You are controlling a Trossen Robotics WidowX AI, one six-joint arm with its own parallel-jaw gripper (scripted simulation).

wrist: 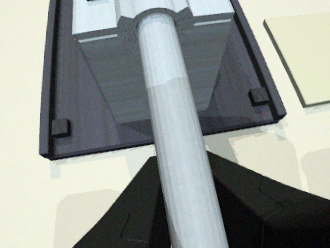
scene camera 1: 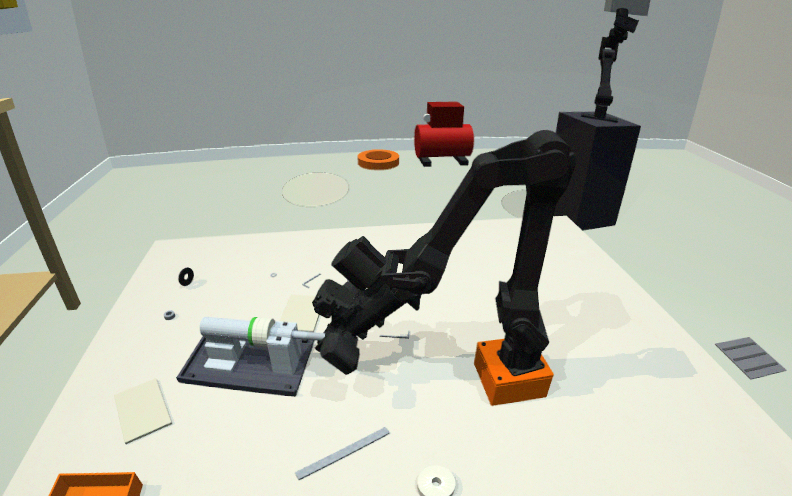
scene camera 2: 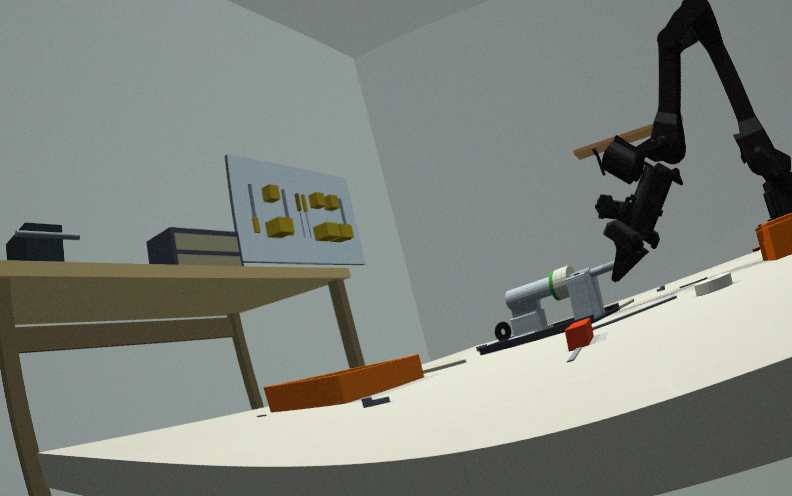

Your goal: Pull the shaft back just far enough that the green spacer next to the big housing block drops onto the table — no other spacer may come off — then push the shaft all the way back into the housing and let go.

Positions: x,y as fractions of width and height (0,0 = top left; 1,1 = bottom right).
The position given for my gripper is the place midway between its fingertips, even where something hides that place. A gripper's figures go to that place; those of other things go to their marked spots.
My gripper (wrist: 0.54,0.66): 10 cm from the lens. A shaft (wrist: 0.58,0.82) is 6 cm from the lens. A housing block (wrist: 0.28,0.39): 17 cm from the lens. The marked spots on the shaft and the housing block are 12 cm apart.
